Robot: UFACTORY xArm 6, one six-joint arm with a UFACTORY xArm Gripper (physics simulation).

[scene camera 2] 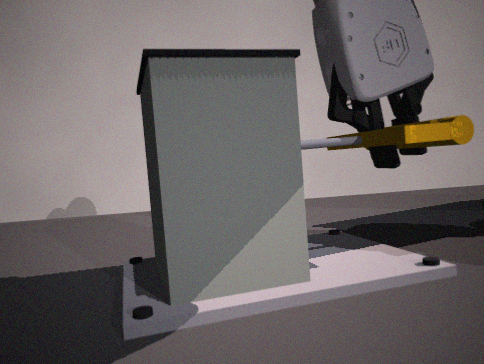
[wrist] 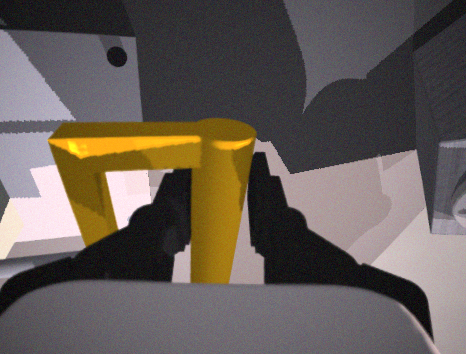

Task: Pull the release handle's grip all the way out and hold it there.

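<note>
The release handle's yellow grip (scene camera 2: 435,134) (wrist: 217,215) is a round bar on a yellow frame. In the scene view it stands out to the right of the grey-green housing (scene camera 2: 225,165), and a length of pale metal rod (scene camera 2: 320,144) shows between them. My gripper (scene camera 2: 401,151) (wrist: 223,173) reaches down from above and is shut on the grip, with one black finger on each side of the round bar. In the wrist view the lower end of the bar is hidden behind the gripper body.
The housing has a dark top lid (scene camera 2: 220,53) and stands on a pale base plate (scene camera 2: 365,265) (wrist: 112,90) with black bolts, one of them at the right corner (scene camera 2: 431,261). The plate lies below the grip. A grey structure (wrist: 440,100) shows at the wrist view's right edge.
</note>
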